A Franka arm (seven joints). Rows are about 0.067 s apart.
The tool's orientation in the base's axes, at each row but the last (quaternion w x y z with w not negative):
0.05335, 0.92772, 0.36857, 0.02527
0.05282, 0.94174, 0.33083, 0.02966
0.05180, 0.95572, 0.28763, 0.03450
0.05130, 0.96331, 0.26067, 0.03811
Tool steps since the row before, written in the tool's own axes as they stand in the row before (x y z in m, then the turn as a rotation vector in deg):
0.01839, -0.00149, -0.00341, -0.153, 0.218, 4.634
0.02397, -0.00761, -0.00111, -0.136, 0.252, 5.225
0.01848, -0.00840, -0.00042, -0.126, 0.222, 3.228
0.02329, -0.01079, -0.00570, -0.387, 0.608, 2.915
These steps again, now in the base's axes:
0.01206, 0.01398, 0.00335, 0.437, -0.635, -4.577
0.01386, 0.02100, 0.00070, 0.525, -0.698, -5.159
0.01075, 0.01722, 0.00009, 0.325, -0.509, -3.181
0.01411, 0.02150, 0.00546, 0.262, -0.948, -2.837

